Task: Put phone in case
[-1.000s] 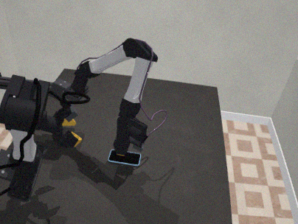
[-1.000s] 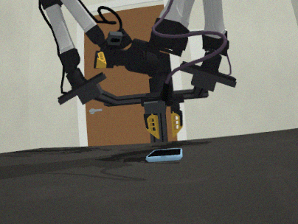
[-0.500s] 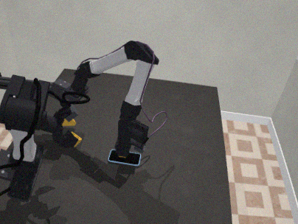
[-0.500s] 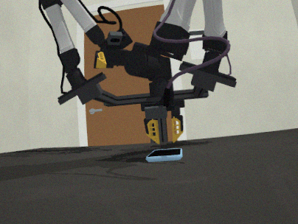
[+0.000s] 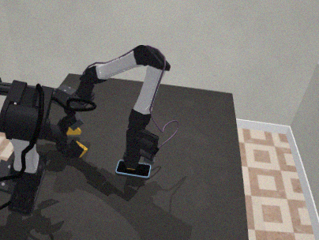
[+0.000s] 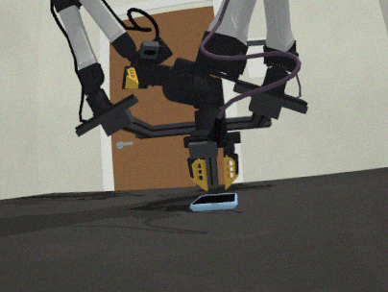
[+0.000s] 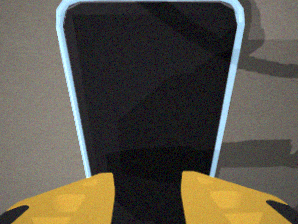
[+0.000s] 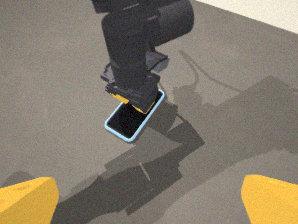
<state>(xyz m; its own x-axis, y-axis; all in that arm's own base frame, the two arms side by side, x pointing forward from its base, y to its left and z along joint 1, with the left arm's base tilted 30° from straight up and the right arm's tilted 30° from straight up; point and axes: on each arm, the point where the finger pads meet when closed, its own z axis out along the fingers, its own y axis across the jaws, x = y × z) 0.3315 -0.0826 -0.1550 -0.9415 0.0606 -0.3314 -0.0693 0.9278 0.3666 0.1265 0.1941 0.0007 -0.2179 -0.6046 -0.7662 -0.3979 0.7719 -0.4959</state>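
Now: the black phone 30 mm below my left hand.
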